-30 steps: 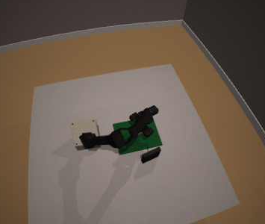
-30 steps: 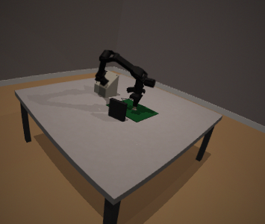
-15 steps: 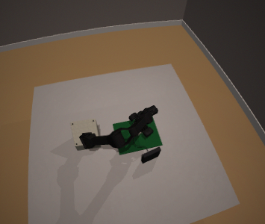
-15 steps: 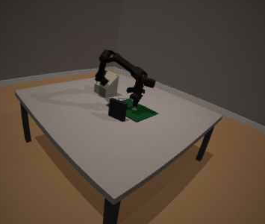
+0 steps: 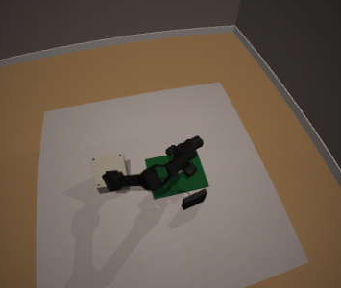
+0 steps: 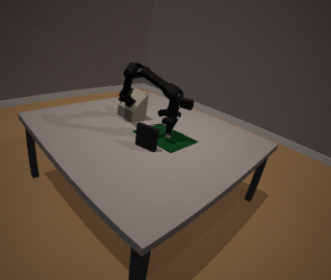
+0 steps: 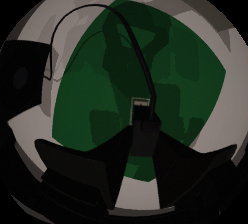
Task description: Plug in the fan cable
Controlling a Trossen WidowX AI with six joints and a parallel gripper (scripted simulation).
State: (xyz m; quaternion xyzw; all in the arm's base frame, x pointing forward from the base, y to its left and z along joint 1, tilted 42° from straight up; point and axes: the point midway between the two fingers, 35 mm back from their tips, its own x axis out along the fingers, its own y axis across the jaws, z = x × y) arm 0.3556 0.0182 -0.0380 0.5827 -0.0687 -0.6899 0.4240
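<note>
My gripper tip is 10 mm below the black plug and 10 mm past it. From my gripper tip the other things lie so: green board 50 mm below, 20 mm behind, 10 mm to the right.
</note>
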